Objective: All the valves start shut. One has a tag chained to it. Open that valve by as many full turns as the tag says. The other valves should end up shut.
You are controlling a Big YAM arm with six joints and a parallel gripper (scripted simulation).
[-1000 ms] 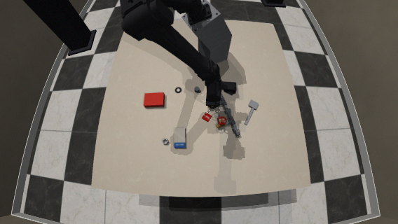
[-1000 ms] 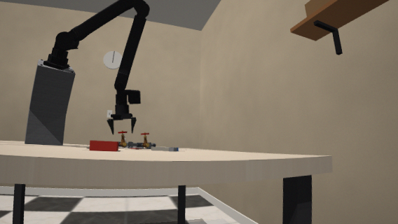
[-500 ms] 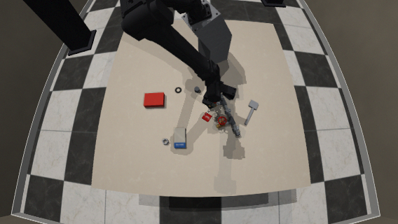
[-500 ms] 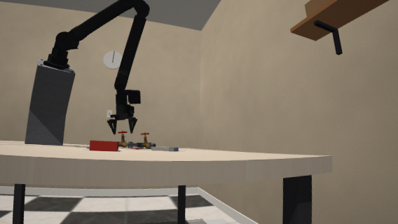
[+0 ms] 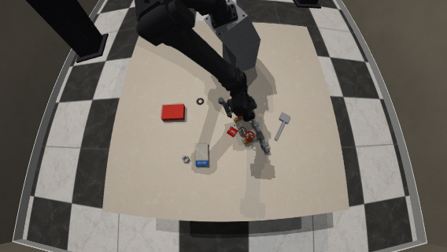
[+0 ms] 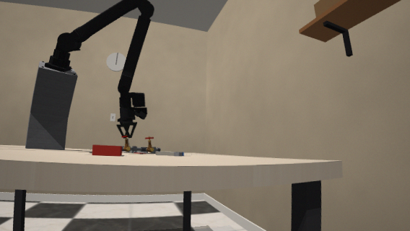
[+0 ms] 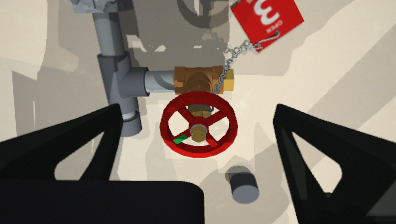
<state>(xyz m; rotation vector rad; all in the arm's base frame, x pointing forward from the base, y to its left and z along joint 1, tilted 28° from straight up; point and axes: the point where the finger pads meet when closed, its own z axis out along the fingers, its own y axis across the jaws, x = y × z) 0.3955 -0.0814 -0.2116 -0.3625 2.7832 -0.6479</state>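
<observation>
The red tag lies 6 cm ahead of my hand, 5 cm to the right of it and 8 cm below it. Also, from my hand: blue box (16 cm ahead, 21 cm to the right, 7 cm below); then red block (9 cm behind, 34 cm to the right, 7 cm below); then grey hammer-like tool (6 cm ahead, 23 cm to the left, 8 cm below).
</observation>
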